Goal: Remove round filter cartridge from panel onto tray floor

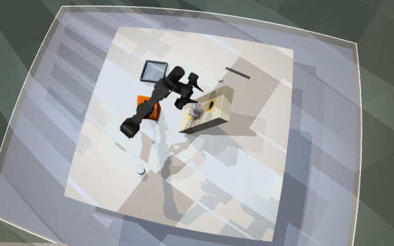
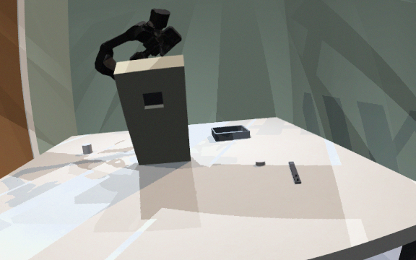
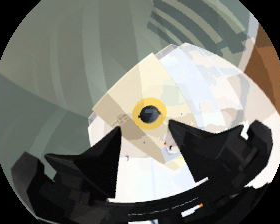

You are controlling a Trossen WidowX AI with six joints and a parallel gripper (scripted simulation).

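Now: the round pale filter cartridge 20 mm behind my gripper tip, 10 mm to the right of it and 140 mm below it. Round my gripper tip: small grey cylinder: 240 mm behind, 400 mm to the right, 320 mm below; beige service panel: 20 mm ahead, 160 mm below; dark-rimmed tray: 410 mm behind, 220 mm to the left, 330 mm below.
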